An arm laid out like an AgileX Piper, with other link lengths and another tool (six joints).
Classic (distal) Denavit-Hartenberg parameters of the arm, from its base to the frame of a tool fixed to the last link. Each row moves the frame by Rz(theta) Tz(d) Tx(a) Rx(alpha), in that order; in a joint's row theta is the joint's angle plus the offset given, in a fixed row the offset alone. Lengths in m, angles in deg.
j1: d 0.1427, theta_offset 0, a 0, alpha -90
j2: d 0, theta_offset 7.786, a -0.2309, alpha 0
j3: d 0, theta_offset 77.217, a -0.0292, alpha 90
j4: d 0.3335, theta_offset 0, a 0, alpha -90
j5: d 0, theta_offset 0, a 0, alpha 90
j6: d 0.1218, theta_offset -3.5, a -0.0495, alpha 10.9
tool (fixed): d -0.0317, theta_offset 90, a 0, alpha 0
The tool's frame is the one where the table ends.
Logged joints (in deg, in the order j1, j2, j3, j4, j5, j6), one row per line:
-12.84, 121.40, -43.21, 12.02, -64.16, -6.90
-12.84, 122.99, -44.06, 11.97, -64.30, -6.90
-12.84, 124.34, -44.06, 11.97, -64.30, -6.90
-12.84, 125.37, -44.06, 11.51, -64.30, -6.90
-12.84, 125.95, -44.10, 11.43, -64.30, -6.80
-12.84, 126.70, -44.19, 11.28, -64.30, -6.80
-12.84, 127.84, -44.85, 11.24, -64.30, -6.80
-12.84, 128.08, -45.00, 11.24, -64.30, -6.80
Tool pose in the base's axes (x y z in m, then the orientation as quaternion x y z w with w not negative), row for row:
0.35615, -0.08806, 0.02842, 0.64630, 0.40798, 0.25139, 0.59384
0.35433, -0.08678, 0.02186, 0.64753, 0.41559, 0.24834, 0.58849
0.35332, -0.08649, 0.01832, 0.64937, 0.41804, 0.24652, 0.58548
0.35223, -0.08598, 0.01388, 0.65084, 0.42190, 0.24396, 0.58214
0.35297, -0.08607, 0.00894, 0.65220, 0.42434, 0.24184, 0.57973
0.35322, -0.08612, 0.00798, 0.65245, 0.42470, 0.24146, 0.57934
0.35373, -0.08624, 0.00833, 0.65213, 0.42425, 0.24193, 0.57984
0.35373, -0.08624, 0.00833, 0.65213, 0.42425, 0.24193, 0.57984
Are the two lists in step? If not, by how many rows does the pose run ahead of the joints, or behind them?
The pose runs 2 rows ahead of the joints: the pose in row i belongs to the joints in row i + 2.
